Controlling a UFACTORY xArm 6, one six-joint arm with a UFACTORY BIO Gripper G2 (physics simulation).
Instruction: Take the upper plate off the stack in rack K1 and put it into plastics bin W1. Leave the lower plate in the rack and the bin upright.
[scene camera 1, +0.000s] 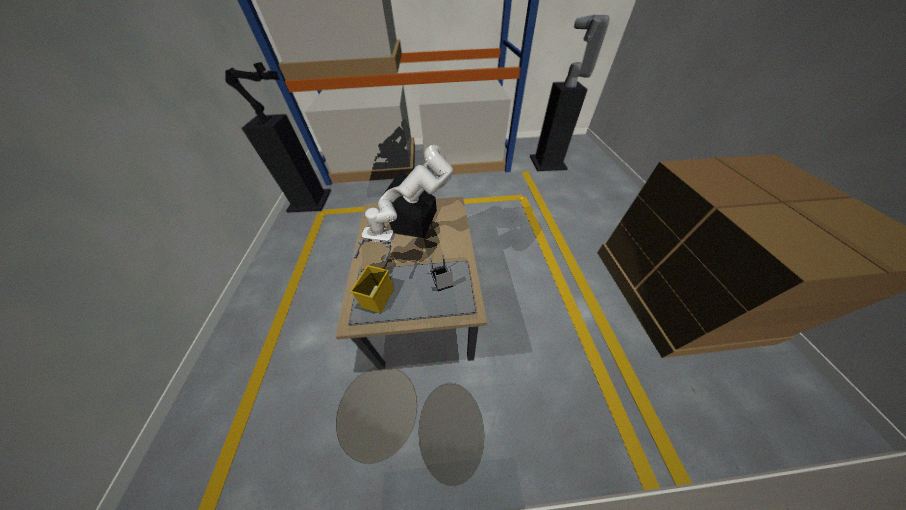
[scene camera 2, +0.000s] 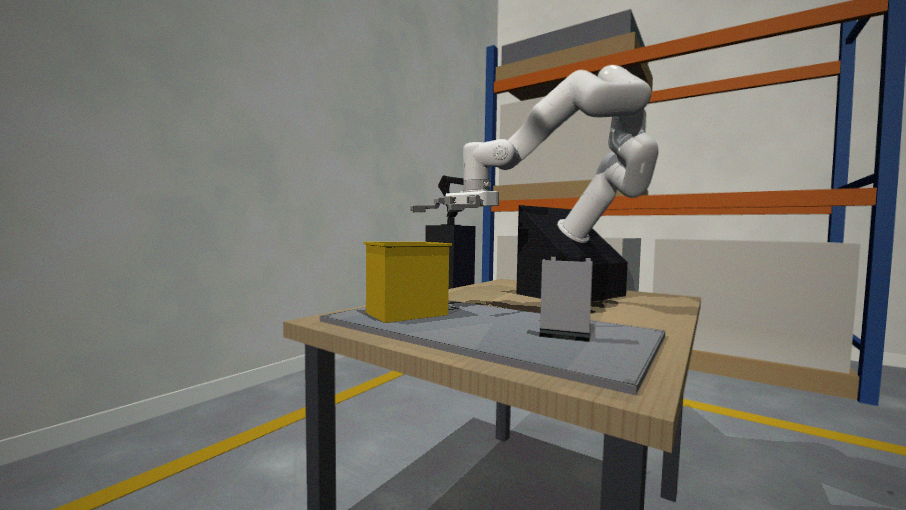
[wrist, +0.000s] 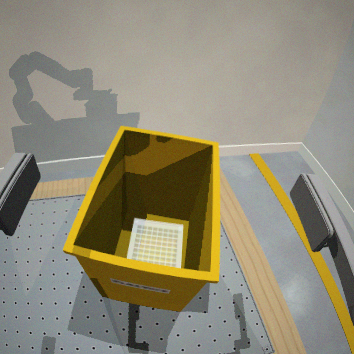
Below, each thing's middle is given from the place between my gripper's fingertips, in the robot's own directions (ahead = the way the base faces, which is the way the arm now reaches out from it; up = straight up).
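The yellow plastics bin W1 (scene camera 2: 404, 280) is 18 cm below my hand, 7 cm ahead of it and 1 cm to the right of it. Then there is the clear plate (wrist: 158, 242), which I find 26 cm below my hand, 2 cm to the right of it and 6 cm ahead of it.
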